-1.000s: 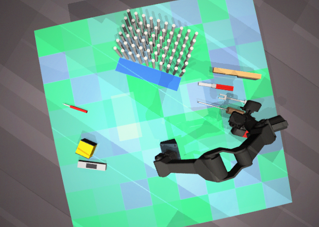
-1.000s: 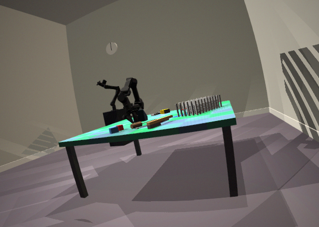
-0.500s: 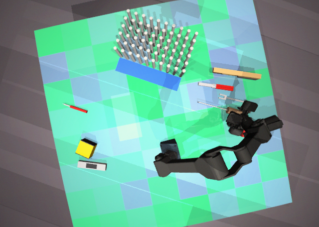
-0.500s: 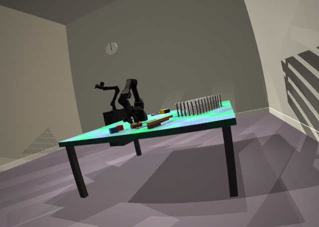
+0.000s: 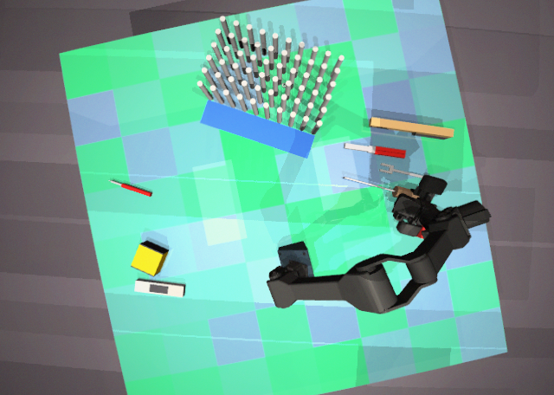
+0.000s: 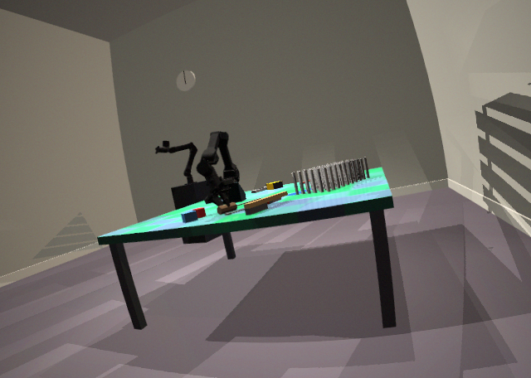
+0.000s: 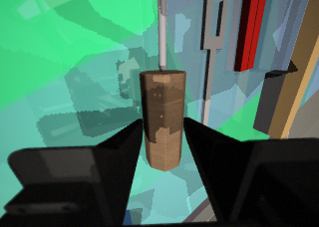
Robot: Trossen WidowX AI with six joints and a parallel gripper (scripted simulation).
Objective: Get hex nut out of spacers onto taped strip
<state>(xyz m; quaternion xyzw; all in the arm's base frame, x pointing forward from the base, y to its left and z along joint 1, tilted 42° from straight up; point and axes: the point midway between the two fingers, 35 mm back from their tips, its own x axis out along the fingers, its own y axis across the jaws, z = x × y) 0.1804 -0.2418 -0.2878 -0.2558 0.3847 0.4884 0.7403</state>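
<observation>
The grey fork tool is 70 mm ahead of my gripper tip and 10 mm below it. Also, from my gripper tip: red block (120 mm behind, 40 mm to the right); blue cube (120 mm behind, 130 mm to the right); wire hook tool (40 mm ahead, 100 mm to the left).
</observation>
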